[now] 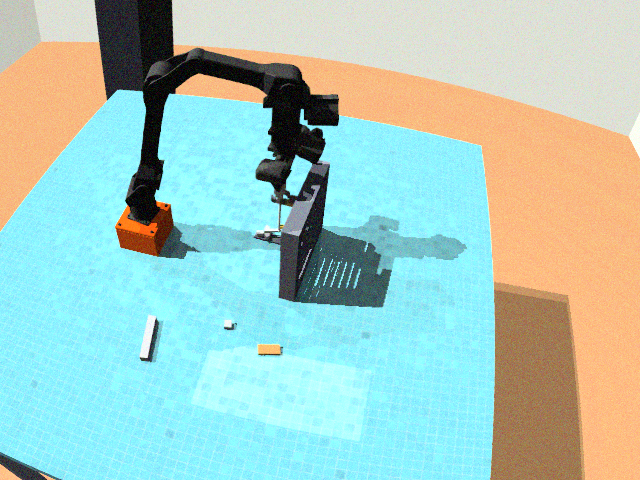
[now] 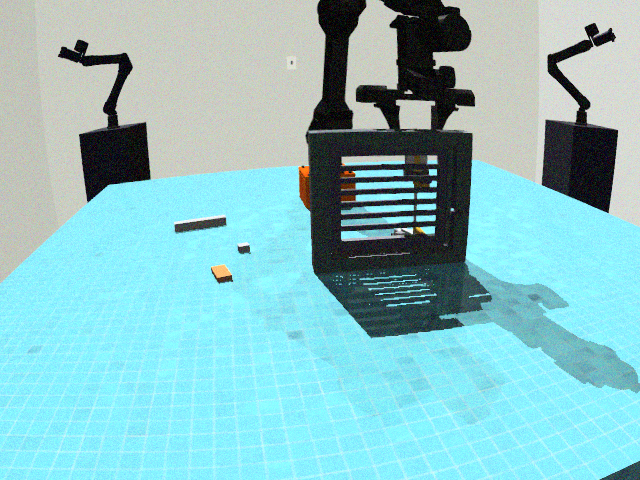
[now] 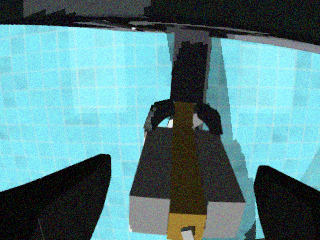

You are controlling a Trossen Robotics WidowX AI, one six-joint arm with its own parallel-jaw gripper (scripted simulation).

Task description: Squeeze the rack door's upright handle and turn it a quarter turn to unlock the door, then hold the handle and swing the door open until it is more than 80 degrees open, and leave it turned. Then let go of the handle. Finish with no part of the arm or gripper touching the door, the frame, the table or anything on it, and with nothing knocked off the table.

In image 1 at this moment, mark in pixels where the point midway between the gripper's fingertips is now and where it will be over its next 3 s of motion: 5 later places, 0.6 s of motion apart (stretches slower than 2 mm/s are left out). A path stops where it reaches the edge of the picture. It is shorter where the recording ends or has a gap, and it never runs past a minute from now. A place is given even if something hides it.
The gripper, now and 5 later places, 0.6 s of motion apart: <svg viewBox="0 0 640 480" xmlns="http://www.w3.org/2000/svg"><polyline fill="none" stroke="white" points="282,182 281,188 280,188 272,188 254,191 236,197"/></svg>
